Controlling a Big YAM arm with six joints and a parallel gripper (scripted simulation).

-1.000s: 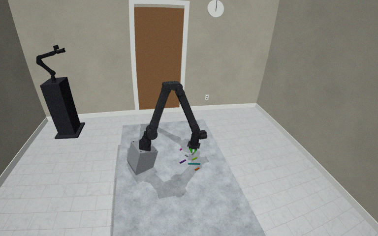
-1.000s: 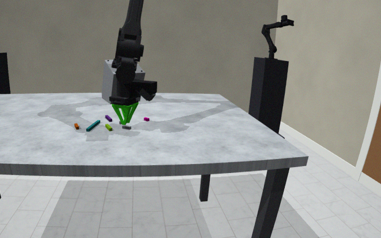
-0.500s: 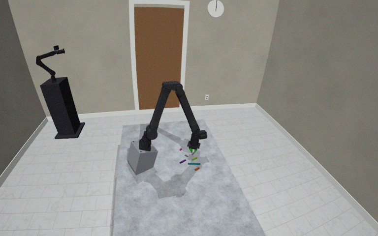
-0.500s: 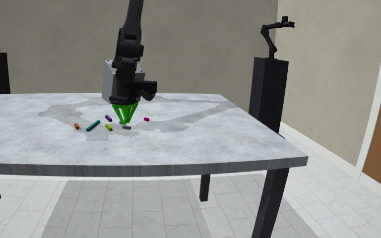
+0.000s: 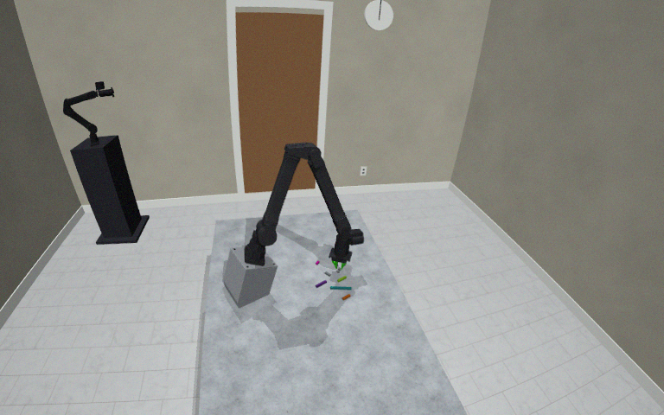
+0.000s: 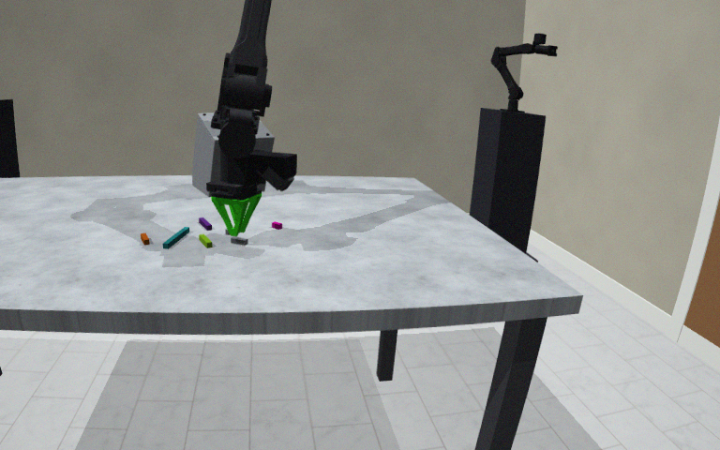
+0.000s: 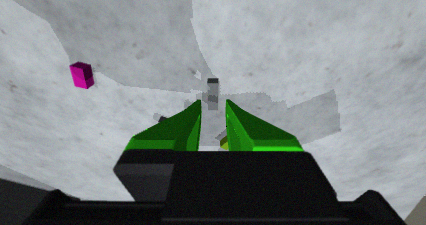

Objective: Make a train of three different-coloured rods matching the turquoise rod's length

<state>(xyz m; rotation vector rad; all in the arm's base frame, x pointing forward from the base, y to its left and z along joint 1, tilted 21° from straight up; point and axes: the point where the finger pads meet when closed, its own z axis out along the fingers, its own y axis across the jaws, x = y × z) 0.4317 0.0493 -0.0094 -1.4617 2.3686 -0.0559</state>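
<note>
Now: the lime rod 60 mm to the right of my hand and 20 mm below it. From my hand the other things lie so: purple rod (100 mm behind, 80 mm to the right, 20 mm below); magenta rod (100 mm behind, 70 mm to the left, 20 mm below); turquoise rod (20 mm behind, 120 mm to the right, 20 mm below).
</note>
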